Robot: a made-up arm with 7 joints. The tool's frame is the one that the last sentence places. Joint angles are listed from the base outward.
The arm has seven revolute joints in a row. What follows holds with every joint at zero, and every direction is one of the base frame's.
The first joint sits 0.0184 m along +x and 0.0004 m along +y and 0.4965 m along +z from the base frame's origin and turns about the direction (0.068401, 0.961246, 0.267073), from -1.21 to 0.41 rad.
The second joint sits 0.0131 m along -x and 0.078 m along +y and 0.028 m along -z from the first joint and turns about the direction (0.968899, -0.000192, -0.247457), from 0 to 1.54 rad.
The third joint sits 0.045 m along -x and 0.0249 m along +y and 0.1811 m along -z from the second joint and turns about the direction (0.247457, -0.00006, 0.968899), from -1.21 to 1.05 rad.
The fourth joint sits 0.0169 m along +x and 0.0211 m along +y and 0.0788 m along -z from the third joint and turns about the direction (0.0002, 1, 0.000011), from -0.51 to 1.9 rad.
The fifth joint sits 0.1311 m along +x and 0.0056 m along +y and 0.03 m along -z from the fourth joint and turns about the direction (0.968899, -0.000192, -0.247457), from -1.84 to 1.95 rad.
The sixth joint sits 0.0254 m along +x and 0.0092 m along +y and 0.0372 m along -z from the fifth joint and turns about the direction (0.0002, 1, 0.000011), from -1.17 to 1.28 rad.
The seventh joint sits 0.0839 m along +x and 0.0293 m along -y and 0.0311 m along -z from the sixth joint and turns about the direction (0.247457, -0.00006, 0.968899), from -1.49 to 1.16 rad.
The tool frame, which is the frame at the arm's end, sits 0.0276 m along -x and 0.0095 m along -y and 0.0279 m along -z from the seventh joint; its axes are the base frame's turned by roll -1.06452, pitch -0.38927 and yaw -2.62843 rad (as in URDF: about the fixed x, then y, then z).
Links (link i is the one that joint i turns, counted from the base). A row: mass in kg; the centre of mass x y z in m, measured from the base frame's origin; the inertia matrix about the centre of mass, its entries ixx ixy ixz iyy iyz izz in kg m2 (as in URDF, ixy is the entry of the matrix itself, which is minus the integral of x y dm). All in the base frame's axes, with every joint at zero. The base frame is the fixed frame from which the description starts. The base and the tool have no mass.
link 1: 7; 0.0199 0.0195 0.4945; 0.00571 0.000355 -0.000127 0.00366 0.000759 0.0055
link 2: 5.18; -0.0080 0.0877 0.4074; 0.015 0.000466 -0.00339 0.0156 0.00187 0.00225
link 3: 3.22; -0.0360 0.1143 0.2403; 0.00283 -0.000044 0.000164 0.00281 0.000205 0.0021
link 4: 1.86; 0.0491 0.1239 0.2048; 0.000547 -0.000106 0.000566 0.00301 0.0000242 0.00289
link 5: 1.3; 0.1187 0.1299 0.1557; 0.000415 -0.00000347 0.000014 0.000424 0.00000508 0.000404
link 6: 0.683; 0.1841 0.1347 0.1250; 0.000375 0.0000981 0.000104 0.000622 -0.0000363 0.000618
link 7: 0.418; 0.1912 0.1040 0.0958; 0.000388 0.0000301 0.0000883 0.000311 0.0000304 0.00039
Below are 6 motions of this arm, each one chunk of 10 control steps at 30 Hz.
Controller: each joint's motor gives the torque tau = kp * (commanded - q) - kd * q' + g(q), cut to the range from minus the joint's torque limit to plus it. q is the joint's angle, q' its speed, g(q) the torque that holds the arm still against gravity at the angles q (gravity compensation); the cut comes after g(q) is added. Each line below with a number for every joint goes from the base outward.
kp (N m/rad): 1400 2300 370 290 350 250 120
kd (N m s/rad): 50 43 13 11 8.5 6.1 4.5
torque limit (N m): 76 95 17 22 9 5.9 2.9
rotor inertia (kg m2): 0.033 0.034 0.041 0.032 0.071 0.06 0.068
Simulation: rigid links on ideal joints. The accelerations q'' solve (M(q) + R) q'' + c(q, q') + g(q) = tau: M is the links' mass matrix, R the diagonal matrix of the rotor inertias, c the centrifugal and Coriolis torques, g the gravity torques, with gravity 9.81 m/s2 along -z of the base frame. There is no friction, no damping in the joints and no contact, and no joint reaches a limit. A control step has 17 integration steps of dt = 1/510 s. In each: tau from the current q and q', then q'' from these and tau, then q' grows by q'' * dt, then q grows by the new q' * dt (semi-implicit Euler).
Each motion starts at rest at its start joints. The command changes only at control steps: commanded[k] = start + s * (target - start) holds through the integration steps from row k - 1 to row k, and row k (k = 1, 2, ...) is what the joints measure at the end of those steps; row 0 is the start. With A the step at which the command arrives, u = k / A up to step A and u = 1 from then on. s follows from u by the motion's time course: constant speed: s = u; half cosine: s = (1 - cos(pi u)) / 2; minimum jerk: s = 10 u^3 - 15 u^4 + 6 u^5; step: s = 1 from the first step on.
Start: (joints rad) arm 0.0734 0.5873 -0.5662 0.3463 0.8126 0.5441 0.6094
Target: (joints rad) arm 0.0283 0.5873 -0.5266 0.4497 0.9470 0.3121 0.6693
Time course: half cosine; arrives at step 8
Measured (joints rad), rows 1 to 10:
1: 0.0726 0.5872 -0.5656 0.3488 0.8164 0.5374 0.6105
2: 0.0696 0.5871 -0.5631 0.3567 0.8286 0.5163 0.6146
3: 0.0639 0.5871 -0.5581 0.3700 0.8486 0.4819 0.6222
4: 0.0560 0.5872 -0.5510 0.3870 0.8734 0.4393 0.6324
5: 0.0472 0.5874 -0.5432 0.4055 0.8993 0.3947 0.6438
6: 0.0390 0.5875 -0.5359 0.4228 0.9221 0.3550 0.6544
7: 0.0326 0.5876 -0.5302 0.4363 0.9385 0.3268 0.6628
8: 0.0290 0.5876 -0.5270 0.4441 0.9459 0.3140 0.6676
9: 0.0280 0.5876 -0.5261 0.4473 0.9472 0.3120 0.6692
10: 0.0281 0.5874 -0.5262 0.4488 0.9471 0.3121 0.6694

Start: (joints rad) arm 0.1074 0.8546 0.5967 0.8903 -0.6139 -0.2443 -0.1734
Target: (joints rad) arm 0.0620 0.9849 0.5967 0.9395 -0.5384 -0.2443 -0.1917
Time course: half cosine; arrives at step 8
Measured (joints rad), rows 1 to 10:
1: 0.1066 0.8583 0.5960 0.8925 -0.6117 -0.2439 -0.1737
2: 0.1035 0.8708 0.5953 0.8977 -0.6048 -0.2434 -0.1749
3: 0.0977 0.8918 0.5957 0.9041 -0.5934 -0.2434 -0.1773
4: 0.0897 0.9174 0.5968 0.9109 -0.5795 -0.2439 -0.1804
5: 0.0809 0.9432 0.5979 0.9180 -0.5650 -0.2444 -0.1839
6: 0.0727 0.9654 0.5986 0.9246 -0.5523 -0.2448 -0.1872
7: 0.0664 0.9806 0.5991 0.9299 -0.5432 -0.2451 -0.1898
8: 0.0630 0.9865 0.5992 0.9330 -0.5390 -0.2453 -0.1913
9: 0.0619 0.9860 0.5983 0.9354 -0.5384 -0.2449 -0.1917
10: 0.0620 0.9847 0.5970 0.9381 -0.5384 -0.2443 -0.1917

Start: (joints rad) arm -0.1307 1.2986 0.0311 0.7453 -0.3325 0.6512 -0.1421
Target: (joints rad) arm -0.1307 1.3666 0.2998 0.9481 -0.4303 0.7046 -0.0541
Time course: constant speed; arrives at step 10
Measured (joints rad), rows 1 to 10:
1: -0.1306 1.3031 0.0451 0.7561 -0.3410 0.6550 -0.1376
2: -0.1306 1.3113 0.0698 0.7738 -0.3501 0.6605 -0.1298
3: -0.1308 1.3191 0.0972 0.7934 -0.3592 0.6659 -0.1212
4: -0.1308 1.3259 0.1242 0.8135 -0.3689 0.6713 -0.1123
5: -0.1307 1.3325 0.1508 0.8338 -0.3788 0.6767 -0.1035
6: -0.1306 1.3392 0.1776 0.8542 -0.3886 0.6820 -0.0947
7: -0.1306 1.3461 0.2044 0.8744 -0.3984 0.6873 -0.0859
8: -0.1306 1.3529 0.2313 0.8947 -0.4081 0.6927 -0.0771
9: -0.1306 1.3597 0.2582 0.9149 -0.4179 0.6980 -0.0683
10: -0.1306 1.3665 0.2850 0.9352 -0.4277 0.7034 -0.0595

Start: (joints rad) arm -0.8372 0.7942 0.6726 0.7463 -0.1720 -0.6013 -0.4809
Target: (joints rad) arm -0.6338 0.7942 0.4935 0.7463 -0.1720 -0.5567 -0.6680
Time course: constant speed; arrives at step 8
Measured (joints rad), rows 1 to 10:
1: -0.8235 0.7952 0.6578 0.7426 -0.1721 -0.5978 -0.4923
2: -0.8012 0.7947 0.6387 0.7428 -0.1721 -0.5922 -0.5130
3: -0.7760 0.7939 0.6176 0.7450 -0.1720 -0.5861 -0.5365
4: -0.7502 0.7936 0.5958 0.7466 -0.1720 -0.5802 -0.5601
5: -0.7247 0.7937 0.5737 0.7470 -0.1720 -0.5746 -0.5836
6: -0.6993 0.7938 0.5515 0.7470 -0.1720 -0.5691 -0.6070
7: -0.6739 0.7938 0.5291 0.7470 -0.1720 -0.5636 -0.6304
8: -0.6485 0.7938 0.5066 0.7469 -0.1720 -0.5580 -0.6538
9: -0.6365 0.7926 0.4985 0.7512 -0.1719 -0.5558 -0.6657
10: -0.6333 0.7932 0.4954 0.7510 -0.1719 -0.5558 -0.6684

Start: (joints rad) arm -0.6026 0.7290 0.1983 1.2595 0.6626 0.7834 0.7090
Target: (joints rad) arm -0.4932 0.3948 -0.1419 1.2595 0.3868 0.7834 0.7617
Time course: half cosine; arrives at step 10
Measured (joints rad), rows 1 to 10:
1: -0.6013 0.7232 0.1939 1.2585 0.6583 0.7836 0.7096
2: -0.5966 0.7023 0.1776 1.2567 0.6427 0.7837 0.7118
3: -0.5875 0.6654 0.1470 1.2561 0.6146 0.7833 0.7163
4: -0.5743 0.6177 0.1048 1.2566 0.5772 0.7829 0.7227
5: -0.5584 0.5650 0.0554 1.2575 0.5348 0.7827 0.7304
6: -0.5413 0.5122 0.0034 1.2585 0.4914 0.7826 0.7386
7: -0.5247 0.4642 -0.0463 1.2595 0.4513 0.7826 0.7464
8: -0.5104 0.4257 -0.0887 1.2602 0.4184 0.7827 0.7532
9: -0.4997 0.4005 -0.1197 1.2609 0.3959 0.7828 0.7582
10: -0.4937 0.3912 -0.1362 1.2613 0.3860 0.7829 0.7610

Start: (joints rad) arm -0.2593 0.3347 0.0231 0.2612 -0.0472 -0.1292 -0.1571
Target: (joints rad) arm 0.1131 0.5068 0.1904 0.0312 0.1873 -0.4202 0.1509
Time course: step
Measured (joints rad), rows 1 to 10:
1: -0.1815 0.4423 -0.0755 0.1414 0.0134 -0.1724 -0.1295
2: -0.0203 0.5003 -0.0229 0.0515 0.1493 -0.3319 -0.0524
3: 0.0879 0.5068 0.1252 0.0579 0.1858 -0.4406 0.0634
4: 0.1202 0.5115 0.1915 0.0558 0.1897 -0.4310 0.1458
5: 0.1204 0.5093 0.2007 0.0449 0.1887 -0.4189 0.1796
6: 0.1154 0.5070 0.1940 0.0358 0.1875 -0.4198 0.1710
7: 0.1129 0.5065 0.1899 0.0317 0.1871 -0.4206 0.1566
8: 0.1125 0.5067 0.1896 0.0307 0.1872 -0.4205 0.1514
9: 0.1128 0.5068 0.1902 0.0309 0.1873 -0.4203 0.1506
10: 0.1131 0.5068 0.1904 0.0311 0.1873 -0.4202 0.1507

